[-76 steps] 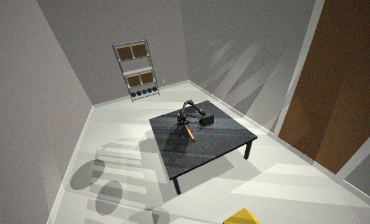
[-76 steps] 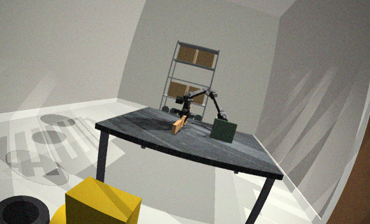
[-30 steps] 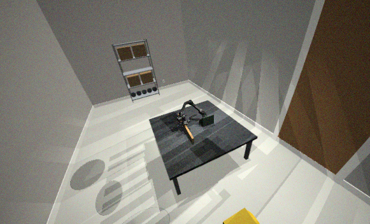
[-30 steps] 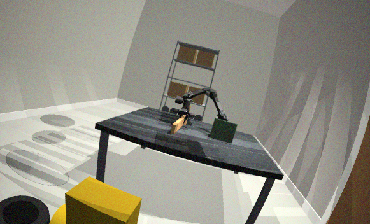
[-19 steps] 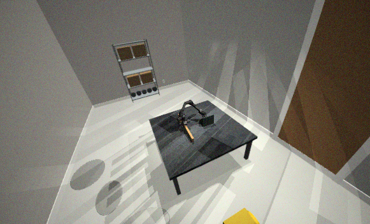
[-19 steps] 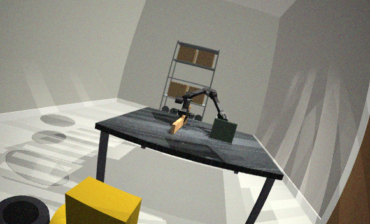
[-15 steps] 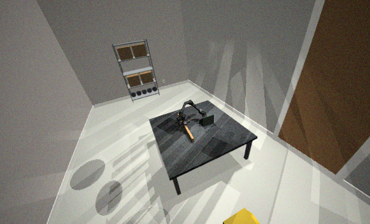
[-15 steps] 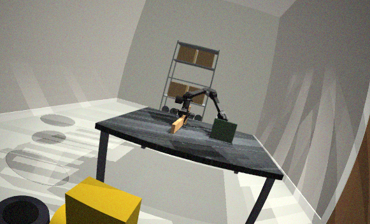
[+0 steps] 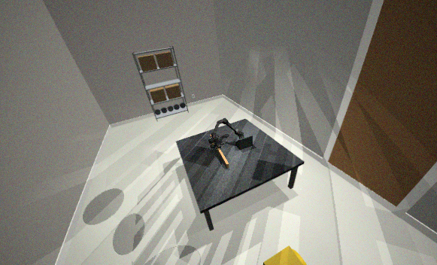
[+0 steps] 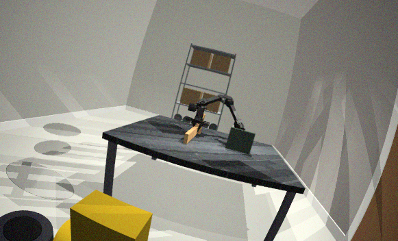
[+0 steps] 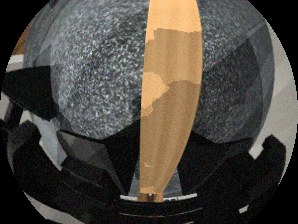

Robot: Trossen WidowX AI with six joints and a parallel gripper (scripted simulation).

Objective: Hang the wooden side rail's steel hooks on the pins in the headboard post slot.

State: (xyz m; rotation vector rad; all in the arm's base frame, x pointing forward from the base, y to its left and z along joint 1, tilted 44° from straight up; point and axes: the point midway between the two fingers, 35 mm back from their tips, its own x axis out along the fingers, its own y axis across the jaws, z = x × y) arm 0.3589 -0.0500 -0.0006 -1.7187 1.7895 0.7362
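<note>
My gripper tip is now 17 cm to the left of the wooden post and 4 cm below it.
</note>
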